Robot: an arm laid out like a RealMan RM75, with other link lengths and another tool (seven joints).
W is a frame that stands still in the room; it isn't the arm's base.
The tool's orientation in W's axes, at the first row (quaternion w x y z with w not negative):
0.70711 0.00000 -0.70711 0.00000
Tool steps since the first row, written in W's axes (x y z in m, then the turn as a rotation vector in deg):
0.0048 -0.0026 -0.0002 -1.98 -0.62 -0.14
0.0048 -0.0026 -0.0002 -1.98 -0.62 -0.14
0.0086 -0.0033 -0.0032 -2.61 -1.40 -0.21
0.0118 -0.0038 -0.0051 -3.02 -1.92 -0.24
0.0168 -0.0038 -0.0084 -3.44 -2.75 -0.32
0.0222 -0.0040 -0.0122 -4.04 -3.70 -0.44
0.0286 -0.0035 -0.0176 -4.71 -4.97 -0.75
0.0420 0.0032 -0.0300 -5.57 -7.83 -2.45
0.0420 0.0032 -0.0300 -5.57 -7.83 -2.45
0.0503 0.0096 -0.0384 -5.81 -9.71 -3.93
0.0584 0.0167 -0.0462 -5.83 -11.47 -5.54
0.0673 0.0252 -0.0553 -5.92 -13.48 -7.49
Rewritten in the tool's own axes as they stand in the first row. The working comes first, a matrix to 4 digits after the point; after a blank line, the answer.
The tool's axes in the first row as the columns of a matrix, in W's axes (used below as rounded here):
0.0000 0.0000 -1.0000
0.0000 1.0000 0.0000
1.0000 0.0000 0.0000

-0.0002 -0.0026 -0.0048 -0.14 -0.62 1.98
-0.0002 -0.0026 -0.0048 -0.14 -0.62 1.98
-0.0032 -0.0033 -0.0086 -0.21 -1.40 2.61
-0.0051 -0.0038 -0.0118 -0.24 -1.92 3.02
-0.0084 -0.0038 -0.0168 -0.32 -2.75 3.44
-0.0122 -0.0040 -0.0222 -0.44 -3.70 4.04
-0.0176 -0.0035 -0.0286 -0.75 -4.97 4.71
-0.0300 0.0032 -0.0420 -2.45 -7.83 5.57
-0.0300 0.0032 -0.0420 -2.45 -7.83 5.57
-0.0384 0.0096 -0.0503 -3.93 -9.71 5.81
-0.0462 0.0167 -0.0584 -5.54 -11.47 5.83
-0.0553 0.0252 -0.0673 -7.49 -13.48 5.92

